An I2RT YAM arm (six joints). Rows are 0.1 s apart.
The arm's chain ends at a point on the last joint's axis. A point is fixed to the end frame.
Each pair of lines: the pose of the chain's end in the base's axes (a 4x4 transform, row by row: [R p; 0 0 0 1], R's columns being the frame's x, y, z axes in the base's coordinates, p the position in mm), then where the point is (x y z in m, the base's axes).
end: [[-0.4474 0.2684 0.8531 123.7], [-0.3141 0.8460 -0.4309 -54.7], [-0.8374 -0.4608 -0.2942 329.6], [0 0 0 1]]
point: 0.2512 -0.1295 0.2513
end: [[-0.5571 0.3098 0.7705 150.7], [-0.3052 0.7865 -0.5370 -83.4], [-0.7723 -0.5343 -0.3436 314.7], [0 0 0 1]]
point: 0.2614 -0.1757 0.2299
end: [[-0.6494 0.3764 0.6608 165.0], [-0.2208 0.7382 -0.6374 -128.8], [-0.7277 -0.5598 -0.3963 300.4], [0 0 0 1]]
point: 0.2552 -0.2352 0.2082
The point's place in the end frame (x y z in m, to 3 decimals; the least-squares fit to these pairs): 0.032 0.007 0.164
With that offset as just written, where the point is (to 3 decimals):
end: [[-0.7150 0.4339 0.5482 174.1], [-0.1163 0.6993 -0.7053 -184.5], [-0.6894 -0.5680 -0.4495 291.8], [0 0 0 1]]
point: 0.244 -0.299 0.192
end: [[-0.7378 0.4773 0.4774 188.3], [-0.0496 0.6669 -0.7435 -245.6], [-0.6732 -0.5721 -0.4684 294.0], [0 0 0 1]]
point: 0.246 -0.364 0.192
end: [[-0.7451 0.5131 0.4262 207.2], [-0.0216 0.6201 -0.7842 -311.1], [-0.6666 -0.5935 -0.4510 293.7], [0 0 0 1]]
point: 0.257 -0.436 0.194
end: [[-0.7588 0.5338 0.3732 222.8], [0.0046 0.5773 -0.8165 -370.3], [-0.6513 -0.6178 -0.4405 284.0], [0 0 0 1]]
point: 0.263 -0.500 0.187
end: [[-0.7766 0.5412 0.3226 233.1], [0.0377 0.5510 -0.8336 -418.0], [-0.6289 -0.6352 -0.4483 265.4], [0 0 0 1]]
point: 0.265 -0.550 0.167
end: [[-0.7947 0.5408 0.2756 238.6], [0.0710 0.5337 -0.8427 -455.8], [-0.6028 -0.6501 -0.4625 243.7], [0 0 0 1]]
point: 0.262 -0.588 0.144
